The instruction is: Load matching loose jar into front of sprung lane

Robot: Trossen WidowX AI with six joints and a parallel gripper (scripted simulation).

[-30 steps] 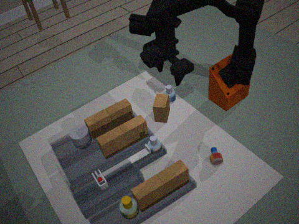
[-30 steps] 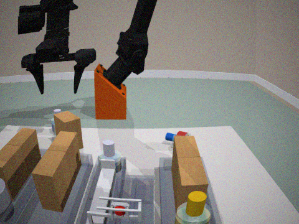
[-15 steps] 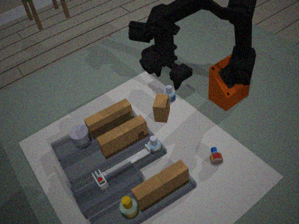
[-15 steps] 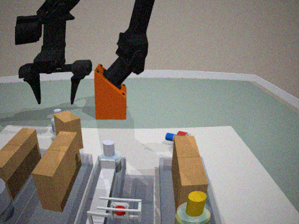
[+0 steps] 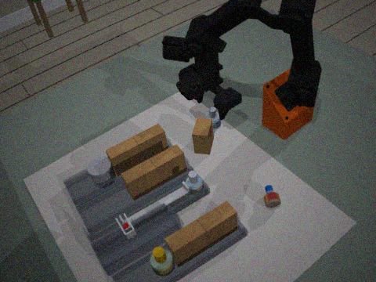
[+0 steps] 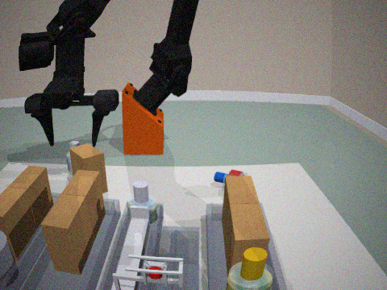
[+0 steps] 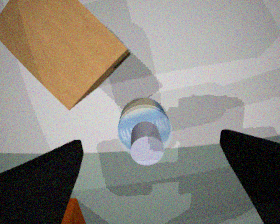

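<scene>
My gripper tip is now 7 cm short of the brown box, 4 cm to the right of it and 2 cm above it. The rest, counted from my gripper tip: red mark (37 cm ahead, 15 cm to the left, 2 cm above); grey can (32 cm ahead, 5 cm to the right, 3 cm below); sprung lane (33 cm ahead, 14 cm to the left, 4 cm below).
</scene>
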